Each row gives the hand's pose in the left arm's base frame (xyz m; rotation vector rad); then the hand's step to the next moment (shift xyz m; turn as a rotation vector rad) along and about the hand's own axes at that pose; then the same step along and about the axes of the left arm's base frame.
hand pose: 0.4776 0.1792 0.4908 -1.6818 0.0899 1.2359
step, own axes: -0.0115 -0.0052 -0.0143 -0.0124 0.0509 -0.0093
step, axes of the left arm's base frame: 0.0071 -0.0133 0.0117 -0.0284 -0.0377 -0.0246
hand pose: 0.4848 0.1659 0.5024 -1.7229 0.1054 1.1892
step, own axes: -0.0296 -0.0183 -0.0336 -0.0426 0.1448 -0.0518
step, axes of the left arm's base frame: 0.0170 -0.0289 0.0349 -0.0679 -0.1294 -0.0641
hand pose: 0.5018 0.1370 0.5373 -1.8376 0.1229 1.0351
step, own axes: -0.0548 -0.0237 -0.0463 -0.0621 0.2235 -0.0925
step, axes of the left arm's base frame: 0.0048 -0.0432 0.0618 -0.0950 -0.2084 -0.0996
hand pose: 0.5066 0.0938 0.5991 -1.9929 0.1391 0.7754
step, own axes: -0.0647 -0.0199 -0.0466 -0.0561 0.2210 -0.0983
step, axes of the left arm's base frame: -0.0217 -0.0411 0.0678 -0.0866 -0.2105 -0.0992
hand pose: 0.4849 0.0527 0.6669 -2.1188 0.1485 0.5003
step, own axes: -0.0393 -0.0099 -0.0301 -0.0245 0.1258 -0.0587
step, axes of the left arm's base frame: -0.0240 -0.0224 0.0384 -0.0417 -0.1215 -0.0582
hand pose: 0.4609 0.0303 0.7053 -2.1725 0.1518 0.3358
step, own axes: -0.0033 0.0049 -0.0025 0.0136 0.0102 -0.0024
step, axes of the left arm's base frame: -0.0038 -0.0049 -0.0015 0.0111 -0.0077 -0.0106
